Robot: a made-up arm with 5 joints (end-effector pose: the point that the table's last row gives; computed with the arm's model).
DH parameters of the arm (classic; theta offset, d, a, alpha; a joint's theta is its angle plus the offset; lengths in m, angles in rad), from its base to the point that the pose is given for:
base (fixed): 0 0 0.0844 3.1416
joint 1: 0 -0.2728 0.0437 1.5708
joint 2: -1.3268 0 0.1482 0
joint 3: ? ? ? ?
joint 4: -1.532 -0.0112 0 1.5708
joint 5: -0.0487 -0.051 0 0
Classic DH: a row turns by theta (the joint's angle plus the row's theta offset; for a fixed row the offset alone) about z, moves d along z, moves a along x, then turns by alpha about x.
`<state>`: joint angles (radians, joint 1 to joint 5).
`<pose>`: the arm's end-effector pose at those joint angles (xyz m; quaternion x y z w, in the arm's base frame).
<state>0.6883 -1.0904 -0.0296 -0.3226 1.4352</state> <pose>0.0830 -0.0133 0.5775 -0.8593 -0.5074 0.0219 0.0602</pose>
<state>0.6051 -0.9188 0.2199 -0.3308 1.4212</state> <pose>0.1630 -0.0680 0.5467 -0.8050 -0.5297 0.1000 0.2478</pose>
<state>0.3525 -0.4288 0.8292 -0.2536 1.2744</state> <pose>0.2927 -0.0886 0.3508 -0.4637 -0.4603 0.3201 0.6860</pose>
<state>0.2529 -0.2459 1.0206 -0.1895 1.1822</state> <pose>0.2869 -0.0639 0.2786 -0.3023 -0.3639 0.3755 0.7970</pose>
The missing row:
joint 3: 1.288 0 0.1702 0
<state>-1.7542 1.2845 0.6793 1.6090 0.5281</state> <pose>0.0797 0.0870 0.1407 -0.5011 0.6767 0.4848 0.2366</pose>
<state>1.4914 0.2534 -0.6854 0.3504 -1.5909</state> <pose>0.0984 -0.3168 0.4844 0.0544 -0.7333 -0.6777 0.0036</pose>
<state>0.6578 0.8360 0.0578 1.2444 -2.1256</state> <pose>0.2823 -0.1670 0.1712 -0.1925 0.2032 -0.9486 0.1480</pose>
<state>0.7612 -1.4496 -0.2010 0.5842 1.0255</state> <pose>0.0114 0.0541 0.5394 -0.7395 -0.6252 0.0268 0.2481</pose>
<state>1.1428 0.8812 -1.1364 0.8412 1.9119</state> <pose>0.2331 -0.3529 0.3578 -0.4717 -0.0320 0.3106 0.8247</pose>
